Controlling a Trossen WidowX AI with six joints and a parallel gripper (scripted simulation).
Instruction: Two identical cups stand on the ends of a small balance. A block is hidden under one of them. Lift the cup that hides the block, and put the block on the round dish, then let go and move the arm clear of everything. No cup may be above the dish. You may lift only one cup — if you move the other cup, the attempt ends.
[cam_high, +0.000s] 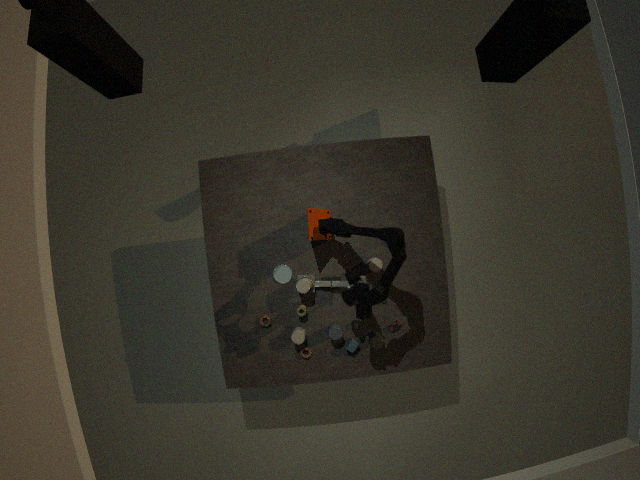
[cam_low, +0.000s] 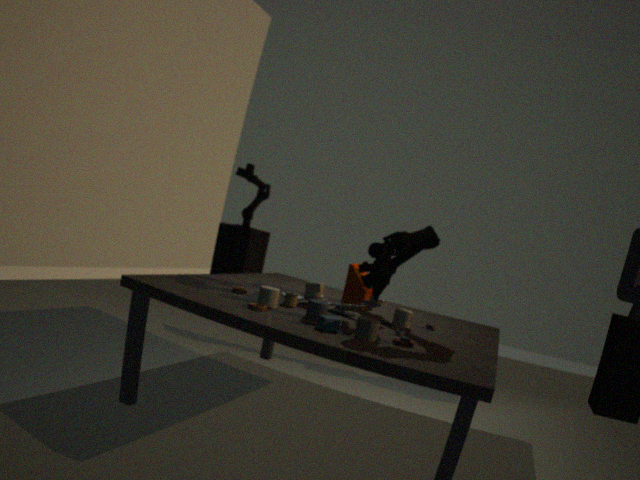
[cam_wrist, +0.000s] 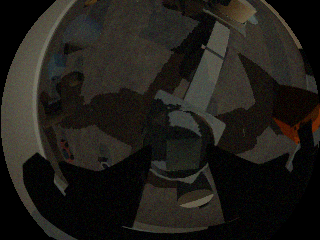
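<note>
Right now the round pale-blue dish is 37 cm to the right of my gripper tip, 9 cm below it and 8 cm behind it. Also, from my gripper tip: bluish block (right at my gripper tip); blue cylinder (24 cm ahead, 14 cm to the right, 5 cm below); balance (12 cm to the right, 7 cm below, 1 cm behind).
</note>
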